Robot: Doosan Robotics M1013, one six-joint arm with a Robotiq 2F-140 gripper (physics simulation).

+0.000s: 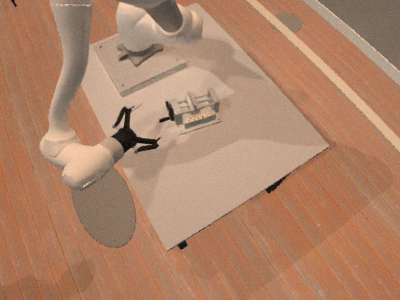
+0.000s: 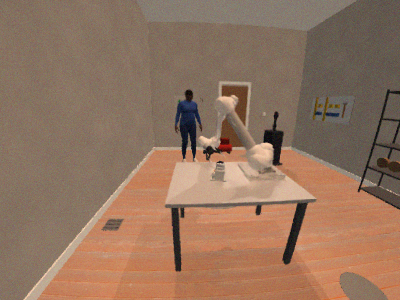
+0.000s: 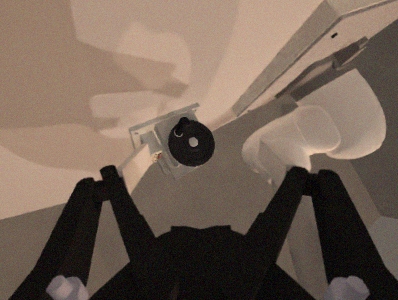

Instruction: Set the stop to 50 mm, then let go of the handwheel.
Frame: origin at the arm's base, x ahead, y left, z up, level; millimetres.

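Seen in the pictures: gripper, fingertip midpoint: (image 1: 152, 118) (image 2: 218, 159) (image 3: 203, 151); arm's base at its link origin: (image 1: 140, 48) (image 2: 263, 169) (image 3: 312, 71).
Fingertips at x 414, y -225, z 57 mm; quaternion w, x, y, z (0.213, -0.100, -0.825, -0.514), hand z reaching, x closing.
Observation:
Pixels of each thing's top centre, then the offset from my fingertips to it. "spot": a spot on its surface instead. Level surfaces: height alone.
- stop device at a spot on its surface: (image 1: 216, 106) spot: dx +119, dy +253, dz -33 mm
- table at its surface level: dz -102 mm
- black crank handle at its top centre: (image 3: 184, 132) (image 1: 164, 118) dx +9, dy +51, dz -43 mm
- pale stop block at a spot on its surface: (image 1: 190, 101) spot: dx +37, dy +175, dz -9 mm
- light scale plate at a spot on its surface: (image 1: 202, 118) spot: dx +116, dy +174, dz -49 mm
The stop device (image 1: 216, 106) (image 2: 220, 175) stands on the table (image 1: 225, 165) (image 2: 240, 192). Its black handwheel (image 1: 170, 109) (image 3: 201, 150) faces the gripper, and a black crank handle (image 1: 164, 119) (image 3: 183, 124) sticks out from the wheel's rim. The pale stop block (image 1: 190, 101) sits between the two end blocks, near the middle. A light scale plate (image 1: 202, 118) with a small red mark is on the side; its numbers are too blurred to read. My gripper (image 1: 148, 123) (image 2: 216, 154) (image 3: 203, 151) is wide open and empty, a short way out from the handwheel, touching neither wheel nor crank.
The arm's base plate (image 1: 150, 77) (image 2: 276, 175) is on the table beside the device. A person in blue (image 2: 188, 115) stands behind the table. A black shelf rack (image 2: 374, 140) is at the far right. The table's edge runs below the gripper.

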